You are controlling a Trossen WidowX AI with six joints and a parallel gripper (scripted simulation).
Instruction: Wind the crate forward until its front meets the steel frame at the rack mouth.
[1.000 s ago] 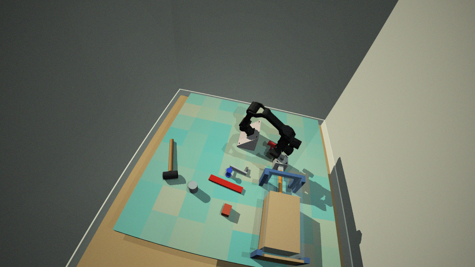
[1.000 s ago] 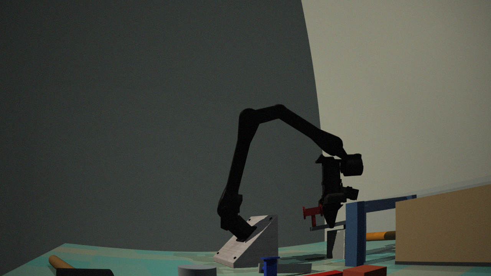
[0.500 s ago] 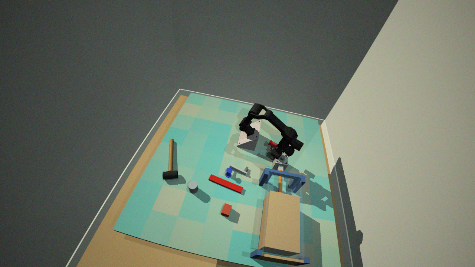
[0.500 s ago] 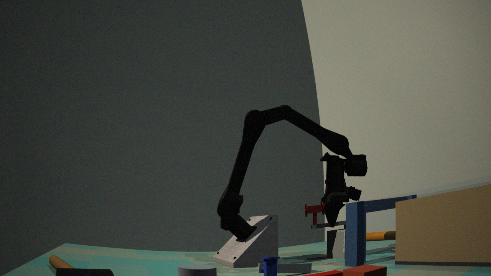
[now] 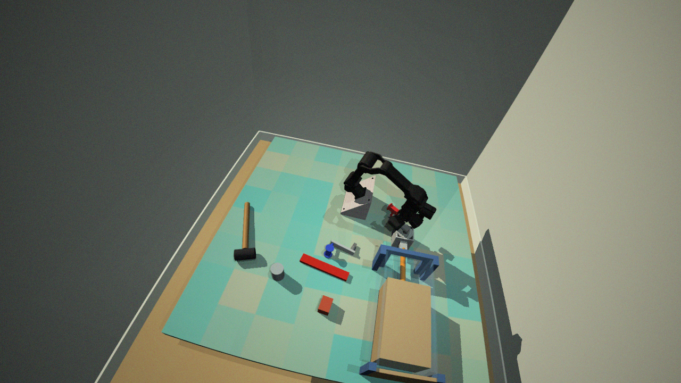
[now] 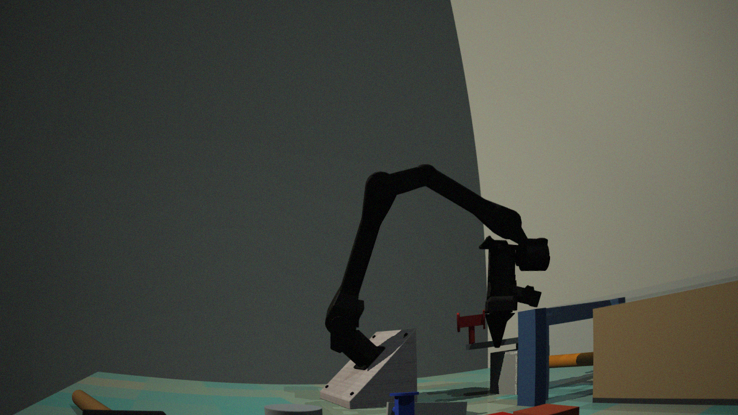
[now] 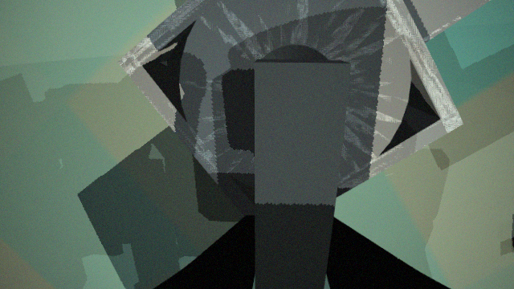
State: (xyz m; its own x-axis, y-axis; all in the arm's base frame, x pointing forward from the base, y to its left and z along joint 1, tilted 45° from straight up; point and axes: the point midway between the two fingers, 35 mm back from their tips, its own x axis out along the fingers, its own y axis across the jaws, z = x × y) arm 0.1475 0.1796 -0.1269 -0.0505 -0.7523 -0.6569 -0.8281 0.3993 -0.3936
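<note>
My gripper tip is now 10 mm short of the grey winch, 30 mm to the right of it and 70 mm above it. Round my gripper tip: red knob 30 mm behind, 40 mm to the right, 50 mm above; then blue steel frame 190 mm ahead, 40 mm to the left, 10 mm above; then winch handle 10 mm behind, 10 mm to the right, 20 mm above.
</note>
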